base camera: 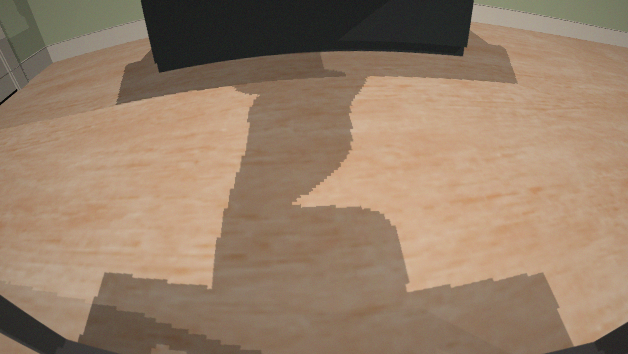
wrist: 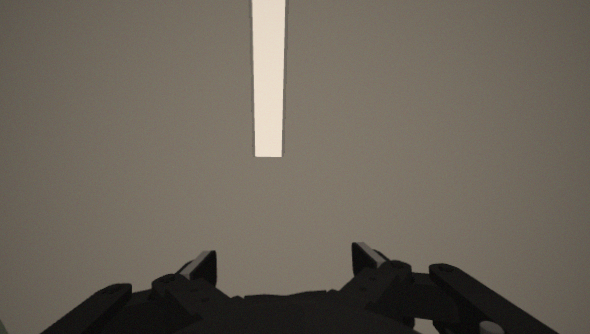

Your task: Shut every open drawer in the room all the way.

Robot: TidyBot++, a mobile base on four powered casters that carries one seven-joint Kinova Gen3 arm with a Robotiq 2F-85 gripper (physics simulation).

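Places are measured from the arm's base along level axes (x back, y right, z up), in millimetres.
Pixels of known places: gripper, fingertip midpoint: (wrist: 285,261).
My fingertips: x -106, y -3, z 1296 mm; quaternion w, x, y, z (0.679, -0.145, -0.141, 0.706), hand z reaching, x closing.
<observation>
Behind a point stands the place of what it marks.
A dark cabinet (base camera: 310,30) {x -953, y -43, z -322 mm} stands ahead at the top of the base camera view. Its lower part shows, and its upper part is cut off by the frame edge. No handle or gap shows on that part, so I cannot tell from it whether a drawer stands out. No drawer shows in the wrist view. My gripper (wrist: 285,261) {x -106, y -3, z 1296 mm} is open, with its two fingers wide apart and no object between them. It faces a plain grey-brown surface that looks like the ceiling.
A bright white strip (wrist: 269,80) {x -7, y -14, z 1681 mm} runs down from the top of the wrist view. The wooden floor (base camera: 475,175) {x -481, y 242, z -397 mm} carries the arm's shadow. Green walls with a pale skirting board (base camera: 550,27) {x -1551, y 1151, z -362 mm} are behind the cabinet. A pale panelled surface (base camera: 7,75) {x -1009, y -1292, z -316 mm} is at the far left.
</observation>
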